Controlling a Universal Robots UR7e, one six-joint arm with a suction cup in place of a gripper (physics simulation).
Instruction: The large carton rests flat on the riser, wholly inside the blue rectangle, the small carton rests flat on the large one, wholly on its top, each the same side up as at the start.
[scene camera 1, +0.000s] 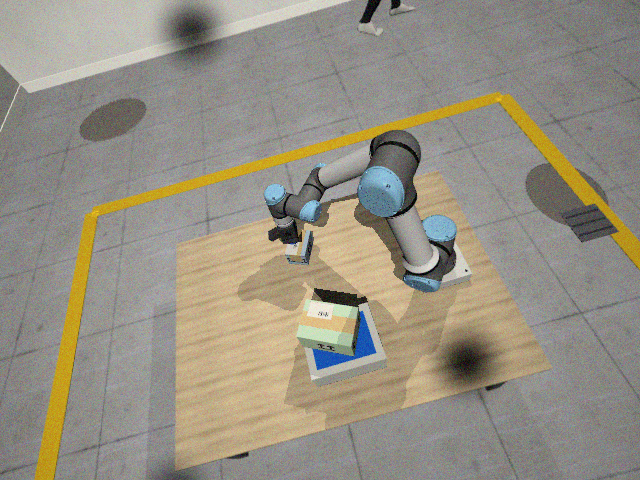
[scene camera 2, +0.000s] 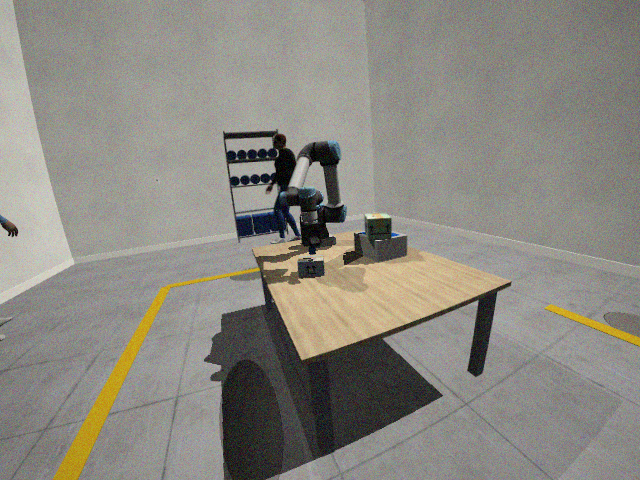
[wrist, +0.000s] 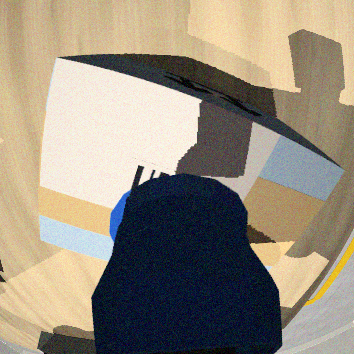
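The small carton (scene camera 1: 298, 251) (scene camera 2: 310, 268) (wrist: 115, 120), blue and tan with a white label, stands flat on the table. My suction gripper (scene camera 1: 293, 241) (scene camera 2: 312, 252) is over its top; a thin gap seems to show in the second scene view, and contact is hidden in the wrist view. The suction cup's blue rim shows at the left of its dark body in the wrist view. The large green and orange carton (scene camera 1: 329, 326) (scene camera 2: 377, 227) is on the grey riser (scene camera 1: 351, 370) (scene camera 2: 385, 250), turned relative to it and reaching past one edge. Part of the blue rectangle (scene camera 1: 366, 338) shows beside it.
The wooden table (scene camera 1: 232, 372) (scene camera 2: 361, 310) carries the arm's base, the riser and the small carton. A person (scene camera 2: 284, 170) stands by a shelf rack (scene camera 2: 250, 135) behind the arm. Yellow floor lines (scene camera 1: 74, 320) run around the table.
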